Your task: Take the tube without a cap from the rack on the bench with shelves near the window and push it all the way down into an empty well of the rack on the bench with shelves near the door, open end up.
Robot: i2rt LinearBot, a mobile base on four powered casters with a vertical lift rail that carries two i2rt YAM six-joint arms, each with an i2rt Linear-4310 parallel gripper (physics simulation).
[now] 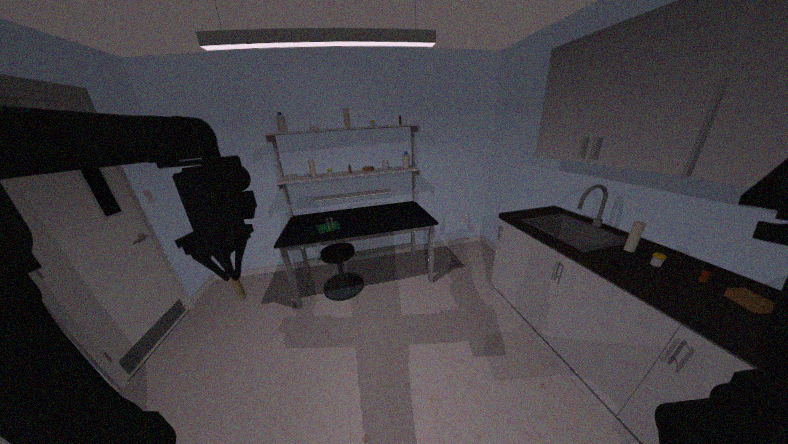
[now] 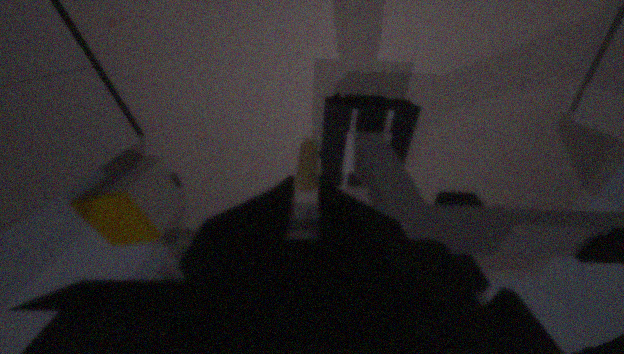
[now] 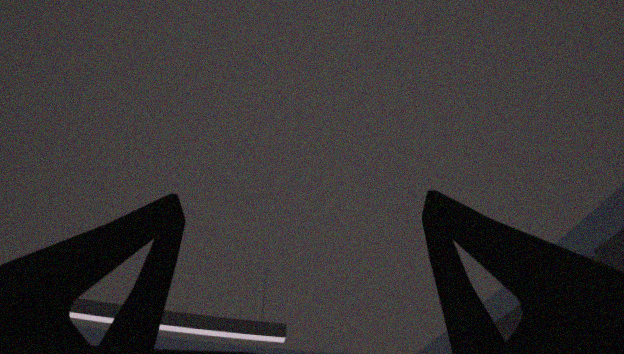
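My left gripper (image 1: 233,277) (image 2: 306,184) is shut on the tube without a cap (image 1: 239,289) (image 2: 308,162). The tube has a yellowish lower part and a clear part between the fingertips, and its yellowish end points down and away from the fingers. A green rack (image 1: 327,226) stands at the left of the black top of the bench with shelves (image 1: 380,217), near the door, with something pale upright in it. Its wells are too small to make out. My right gripper (image 3: 301,205) is open and empty, facing the ceiling. The bench near the window does not show.
A round black stool (image 1: 337,253) stands at the bench's front edge. A door (image 1: 99,242) is at the left. A dark counter (image 1: 617,264) with a sink (image 1: 573,231), a white bottle (image 1: 634,236) and a yellow-lidded jar (image 1: 657,259) runs along the right. Bottles stand on the shelves.
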